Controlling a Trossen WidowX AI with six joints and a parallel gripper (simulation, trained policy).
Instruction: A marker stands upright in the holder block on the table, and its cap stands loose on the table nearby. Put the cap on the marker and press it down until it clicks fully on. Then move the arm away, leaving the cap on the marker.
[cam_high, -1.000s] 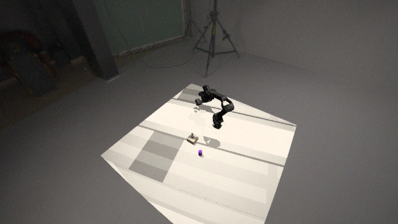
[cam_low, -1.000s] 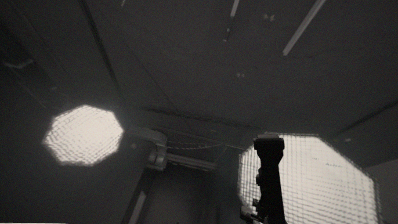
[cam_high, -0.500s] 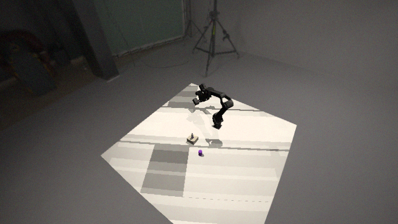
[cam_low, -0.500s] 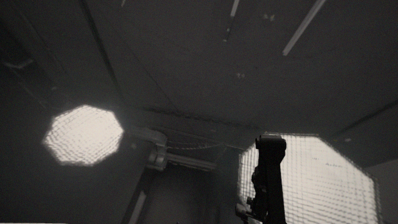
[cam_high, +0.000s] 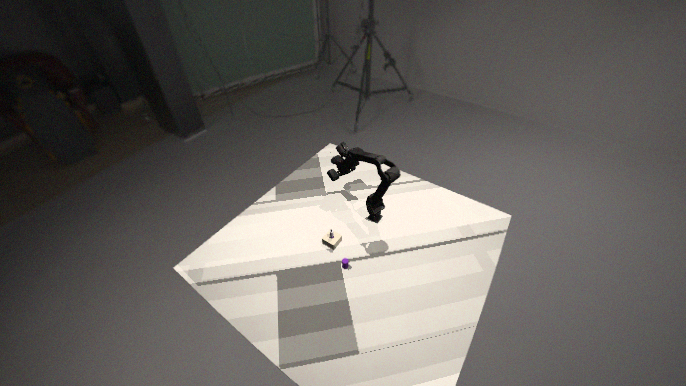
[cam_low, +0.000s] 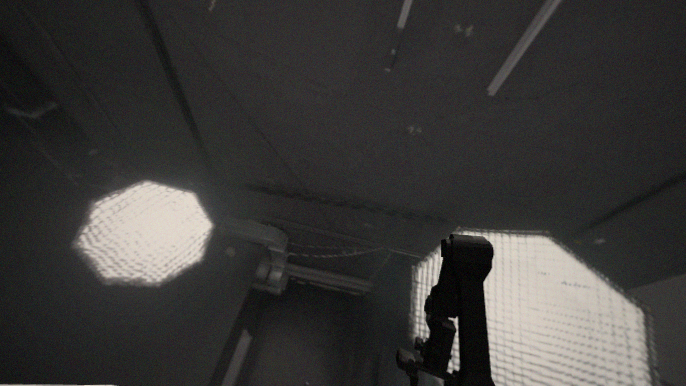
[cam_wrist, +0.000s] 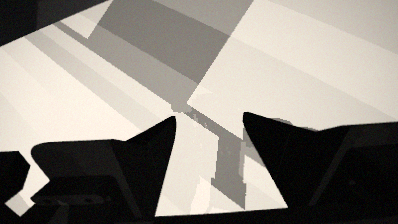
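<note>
Right now my gripper tip is 40 cm short of the purple cap, 34 cm to the right of it and 8 cm above it.
</note>
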